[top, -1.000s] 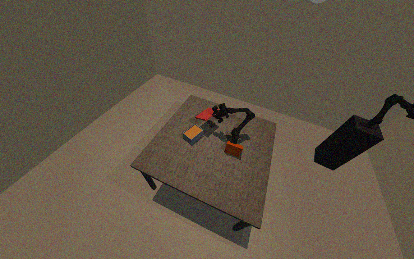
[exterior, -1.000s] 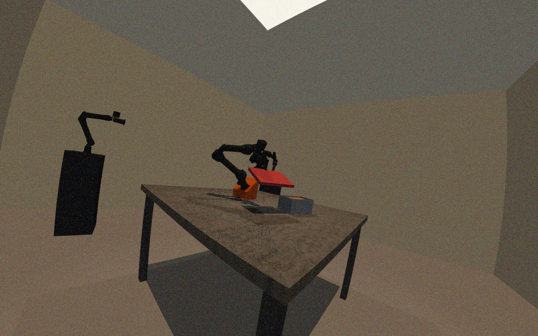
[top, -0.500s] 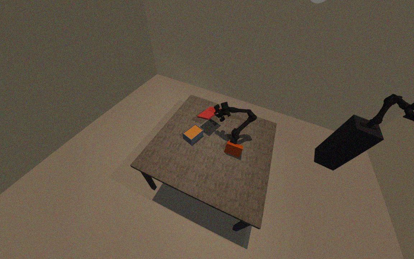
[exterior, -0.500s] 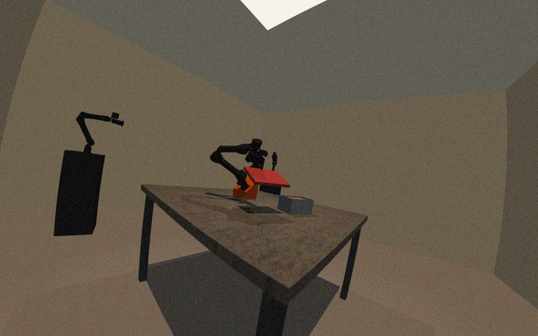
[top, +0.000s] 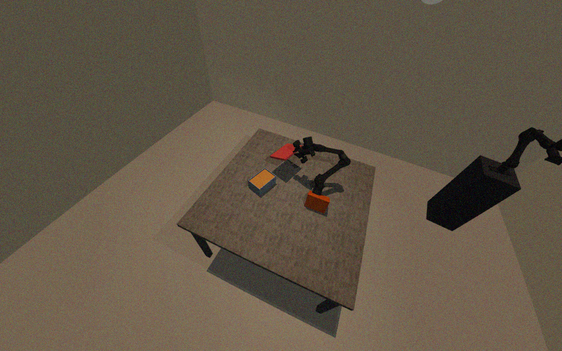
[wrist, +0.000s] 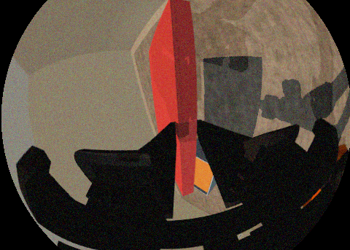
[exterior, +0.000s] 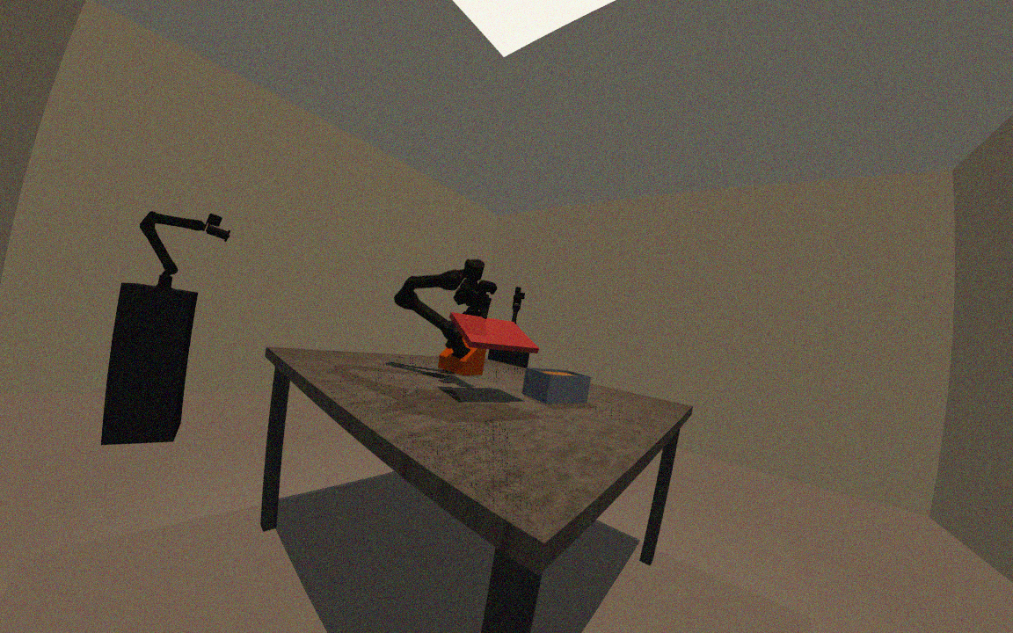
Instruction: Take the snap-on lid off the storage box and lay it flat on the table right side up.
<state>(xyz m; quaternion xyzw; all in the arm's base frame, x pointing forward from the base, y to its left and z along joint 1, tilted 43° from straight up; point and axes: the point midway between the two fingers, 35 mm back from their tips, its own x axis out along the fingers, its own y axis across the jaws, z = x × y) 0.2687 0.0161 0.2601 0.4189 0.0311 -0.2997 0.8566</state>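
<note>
The lid is 70 mm ahead of my gripper tip, 30 mm below it and 10 mm to the right of it. The rest, counted from my gripper tip: blue-grey storage box (280 mm to the left, 190 mm below, 130 mm ahead).
</note>
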